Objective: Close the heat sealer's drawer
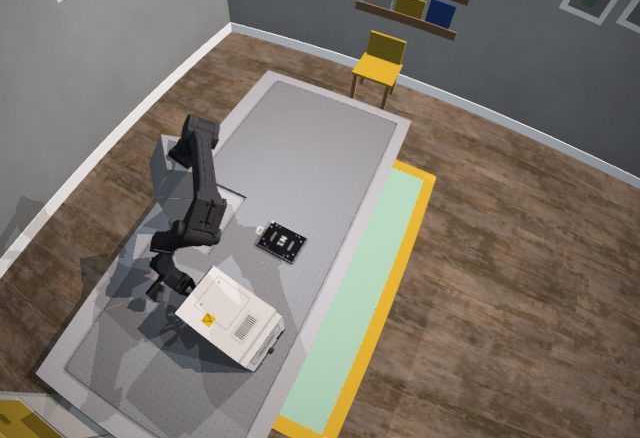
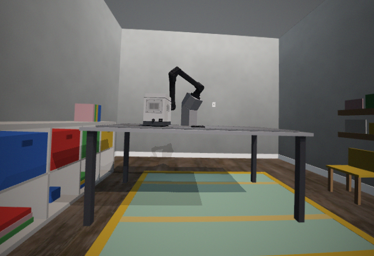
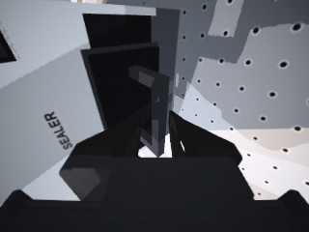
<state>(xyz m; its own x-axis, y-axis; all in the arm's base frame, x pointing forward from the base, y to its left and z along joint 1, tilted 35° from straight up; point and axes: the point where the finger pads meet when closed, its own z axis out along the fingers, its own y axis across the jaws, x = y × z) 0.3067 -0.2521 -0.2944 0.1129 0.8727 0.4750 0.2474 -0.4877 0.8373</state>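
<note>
Now: the dark sealer drawer 100 mm ahead of my hand, 10 mm to the right of it and 10 mm below it.
</note>
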